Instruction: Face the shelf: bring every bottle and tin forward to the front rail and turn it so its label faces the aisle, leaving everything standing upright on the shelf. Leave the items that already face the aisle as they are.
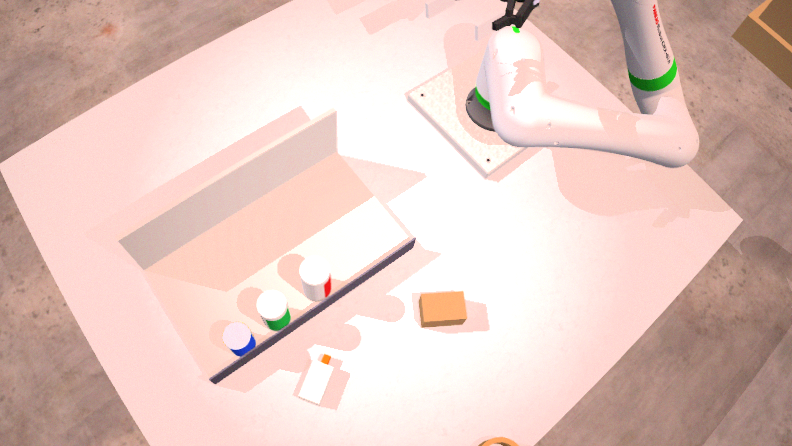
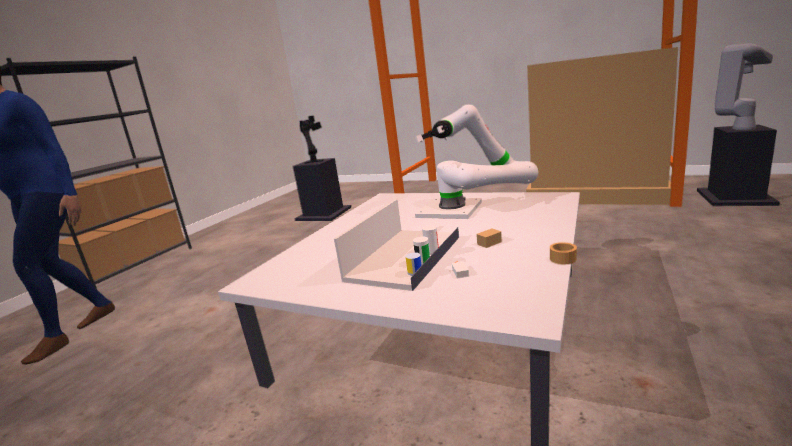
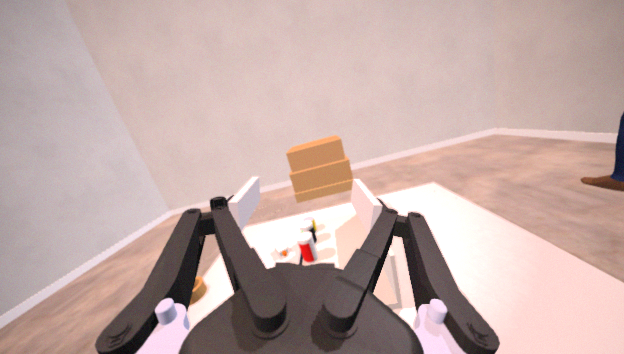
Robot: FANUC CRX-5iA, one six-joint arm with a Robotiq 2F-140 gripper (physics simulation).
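Where they show: gripper, fingertip midpoint: [image 1: 450, 21] [image 2: 427, 134] [image 3: 306, 189]; arm's base at its link origin: [image 2: 452, 205].
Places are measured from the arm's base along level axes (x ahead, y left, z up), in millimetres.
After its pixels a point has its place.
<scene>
A white bottle with a red panel [image 1: 315, 279] {x 654, y 90, z 107 mm} [image 2: 428, 237] {x 673, y 78, z 75 mm} [image 3: 307, 250] {x 613, y 74, z 63 mm}, a white-capped green tin [image 1: 275, 311] {x 751, y 87, z 97 mm} [image 2: 422, 249] {x 774, y 84, z 66 mm} and a smaller blue-and-yellow tin [image 1: 239, 340] {x 837, y 78, z 67 mm} [image 2: 413, 263] {x 862, y 76, z 48 mm} stand upright in a row close behind the dark front rail [image 1: 376, 265] {x 523, y 126, z 26 mm} [image 2: 437, 257] {x 689, y 112, z -4 mm} of the shelf [image 1: 365, 221] {x 462, y 25, z -2 mm} [image 2: 371, 265] {x 794, y -134, z -2 mm}. Green and blue sides face the rail. The red panel is turned partly toward the shelf's robot-side end. My gripper [image 1: 452, 21] {x 241, y -23, z 431 mm} [image 2: 422, 136] {x 241, y -23, z 431 mm} [image 3: 306, 189] {x 241, y -23, z 431 mm} is open and empty, raised above the robot base's side of the table, away from the shelf.
An orange-brown block [image 1: 442, 308] {x 484, y 286, z 24 mm} [image 2: 488, 238] {x 520, y 289, z 14 mm} and a small white box with an orange end [image 1: 315, 382] {x 775, y 224, z 2 mm} [image 2: 459, 269] {x 800, y 229, z 2 mm} lie in front of the rail. A brown ring [image 2: 563, 253] {x 665, y 586, z 19 mm} [image 3: 198, 289] {x 600, y 539, z 15 mm} sits by the table edge. The shelf's tall back panel [image 1: 238, 191] {x 646, y -180, z 74 mm} [image 2: 368, 241] {x 695, y -184, z 61 mm} stands behind the items.
</scene>
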